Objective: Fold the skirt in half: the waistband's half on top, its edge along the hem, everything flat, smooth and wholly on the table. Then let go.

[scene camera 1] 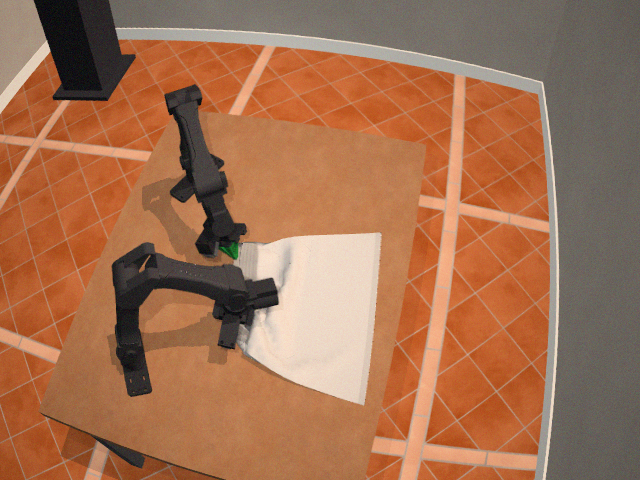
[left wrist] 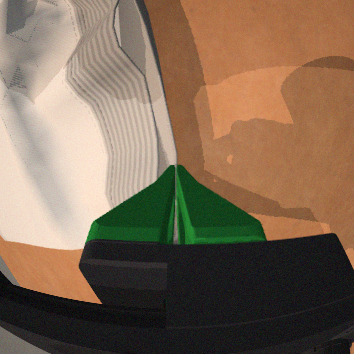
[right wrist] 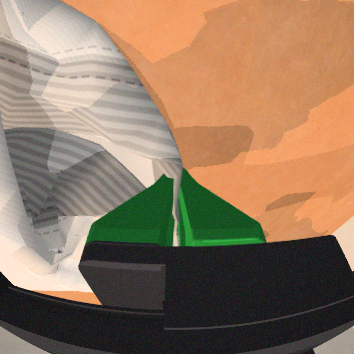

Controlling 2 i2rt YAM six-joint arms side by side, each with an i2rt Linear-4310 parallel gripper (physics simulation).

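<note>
The white skirt (scene camera 1: 330, 310) (left wrist: 40, 170) lies spread on the table, its hem (scene camera 1: 372, 315) at the right of the scene view and its ribbed waistband (scene camera 1: 249, 256) (left wrist: 132, 135) (right wrist: 115, 107) at the left. The cloth near the waistband is wrinkled, with bunched folds in the right wrist view. My left gripper (scene camera 1: 236, 251) (left wrist: 175, 173) is shut on the waistband's upper corner in the scene view; a thin strip of cloth shows between its fingertips. My right gripper (right wrist: 175, 174) is shut on the waistband's edge near its lower end; its fingers are hidden by the arm in the scene view.
The brown table (scene camera 1: 320, 180) reaches beyond the skirt on all sides. The right arm (scene camera 1: 191, 276) reaches over the waistband from the left, below the left arm (scene camera 1: 204, 170). A black pillar (scene camera 1: 80, 51) stands on the tiled floor beyond the table.
</note>
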